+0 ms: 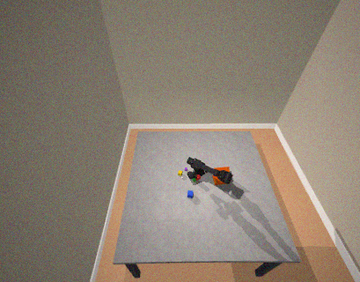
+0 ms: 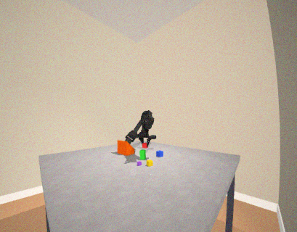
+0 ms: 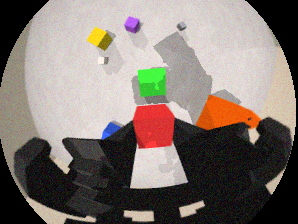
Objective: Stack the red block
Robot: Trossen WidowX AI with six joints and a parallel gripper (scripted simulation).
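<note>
Now: gripper tip 80 mm short of the purple block, 160 mm to the left of it and 80 mm above it. Also, from my gripper tip: yellow block: 140 mm ahead, 120 mm to the right, 80 mm below; then blue block: 80 mm ahead, 110 mm to the left, 70 mm below; then red block: 10 mm above.
</note>
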